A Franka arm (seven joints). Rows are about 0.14 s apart.
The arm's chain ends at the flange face. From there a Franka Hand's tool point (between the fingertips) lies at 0.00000 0.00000 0.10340 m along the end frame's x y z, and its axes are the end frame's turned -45 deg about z.
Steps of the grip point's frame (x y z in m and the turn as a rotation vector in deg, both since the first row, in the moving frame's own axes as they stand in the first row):
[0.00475 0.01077 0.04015 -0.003 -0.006 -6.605]
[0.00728 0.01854 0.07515 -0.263 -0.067 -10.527]
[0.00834 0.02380 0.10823 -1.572 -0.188 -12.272]
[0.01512 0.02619 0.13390 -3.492 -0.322 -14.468]
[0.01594 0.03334 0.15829 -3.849 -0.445 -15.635]
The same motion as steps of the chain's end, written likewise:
[0.01098 0.00425 0.04015 -0.006 -0.002 -6.605]
[0.01797 0.00757 0.07515 -0.233 0.139 -10.527]
[0.02073 0.00889 0.10827 -1.245 0.979 -12.272]
[0.02460 0.00352 0.13409 -2.697 2.242 -14.468]
[0.02982 0.00748 0.15852 -3.036 2.407 -15.635]

